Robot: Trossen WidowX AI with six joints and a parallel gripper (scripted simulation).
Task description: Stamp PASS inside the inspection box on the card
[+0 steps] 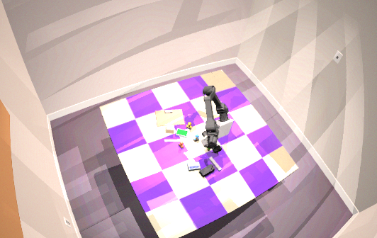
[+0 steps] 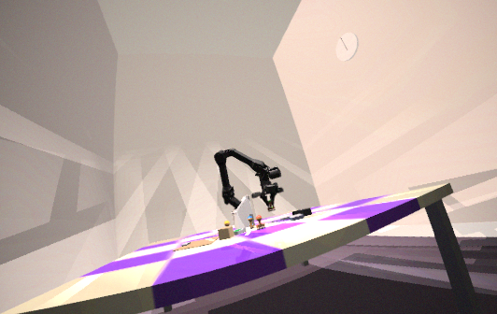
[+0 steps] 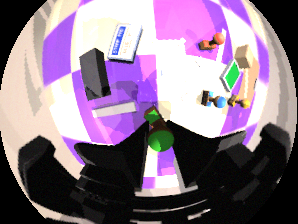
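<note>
My gripper tip is now 26 cm to the left of the green ink pad, 8 cm above it and 6 cm short of it. The rest, counted from my gripper tip: grey bar 11 cm to the left, 8 cm below, 1 cm ahead; then black box 12 cm to the left, 10 cm ahead, 7 cm below; then white card 10 cm ahead, 9 cm below, 6 cm to the right.
</note>
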